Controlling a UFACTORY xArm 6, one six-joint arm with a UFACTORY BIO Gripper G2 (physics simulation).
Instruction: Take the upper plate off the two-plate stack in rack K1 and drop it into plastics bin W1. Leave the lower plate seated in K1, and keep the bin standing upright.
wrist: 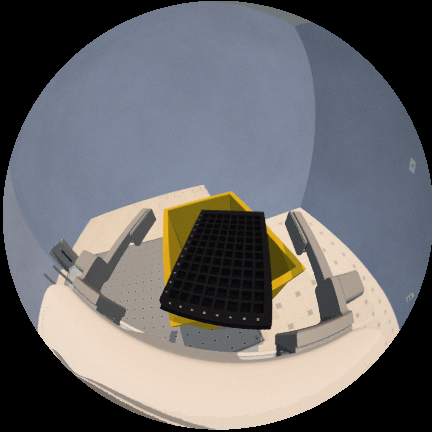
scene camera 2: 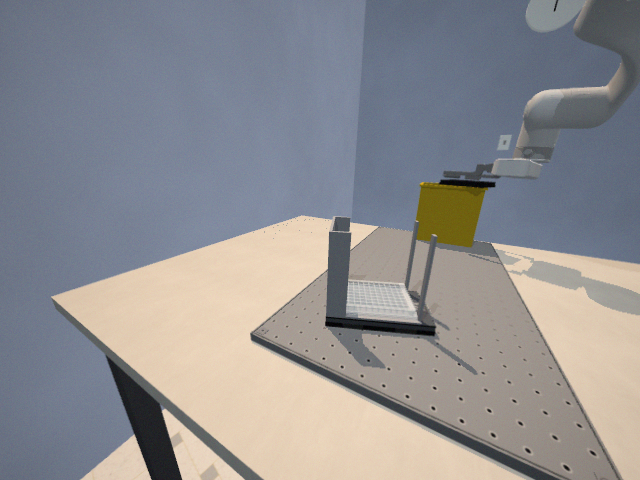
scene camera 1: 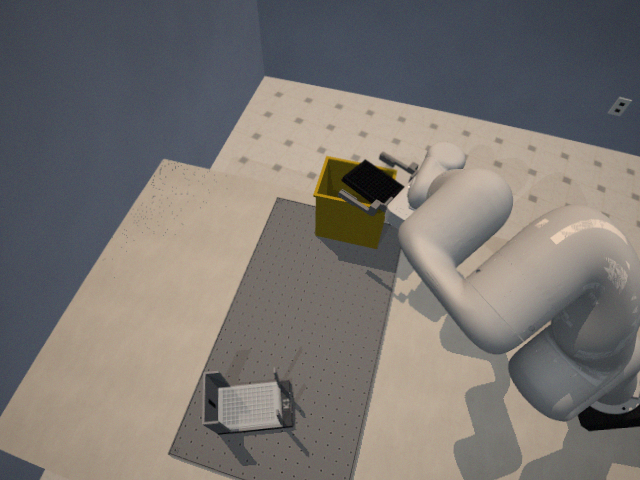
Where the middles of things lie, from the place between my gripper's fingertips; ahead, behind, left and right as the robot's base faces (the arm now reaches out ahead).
My gripper is now 1 cm short of the yellow bin W1 (scene camera 1: 336, 219), 1 cm to the right of it and 12 cm above it. Round my hand: white plate (scene camera 1: 247, 406): 1 cm ahead, 54 cm to the left, 18 cm below; black plate (scene camera 1: 366, 179): 3 cm behind, 2 cm below.
